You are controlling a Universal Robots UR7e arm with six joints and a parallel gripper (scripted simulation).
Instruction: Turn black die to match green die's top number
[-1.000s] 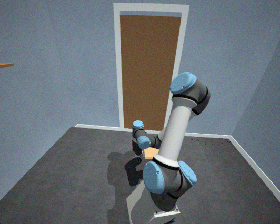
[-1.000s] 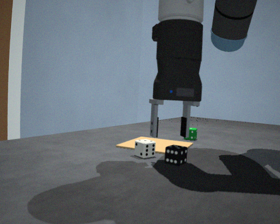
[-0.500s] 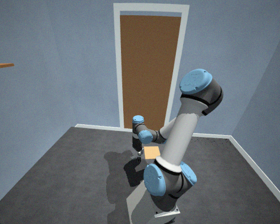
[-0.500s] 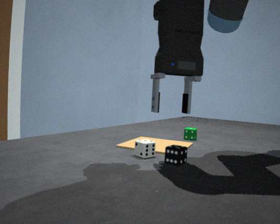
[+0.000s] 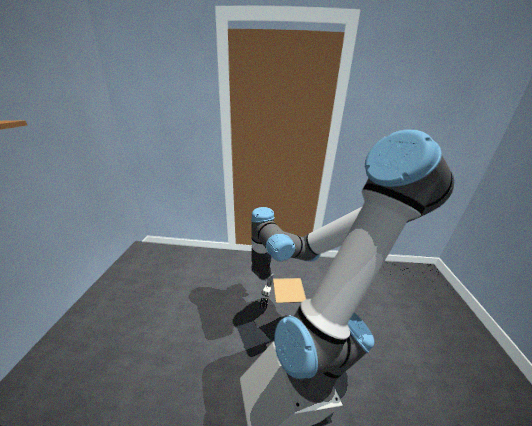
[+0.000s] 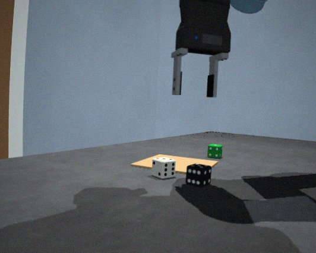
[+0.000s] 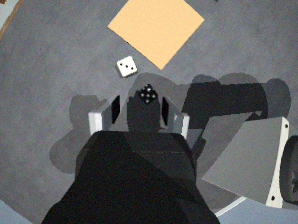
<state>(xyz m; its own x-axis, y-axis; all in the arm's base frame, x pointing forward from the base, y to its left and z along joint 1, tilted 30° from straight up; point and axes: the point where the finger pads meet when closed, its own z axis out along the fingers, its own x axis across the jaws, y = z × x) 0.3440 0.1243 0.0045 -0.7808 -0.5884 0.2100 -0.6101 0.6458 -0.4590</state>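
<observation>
Right now my hand is 20 mm past the black die and 140 mm above it. Round my hand: white die 50 mm ahead, 20 mm to the right, 140 mm below; then tan mat 70 mm ahead, 120 mm to the right, 150 mm below; then green die 20 mm ahead, 270 mm to the right, 140 mm below.
</observation>
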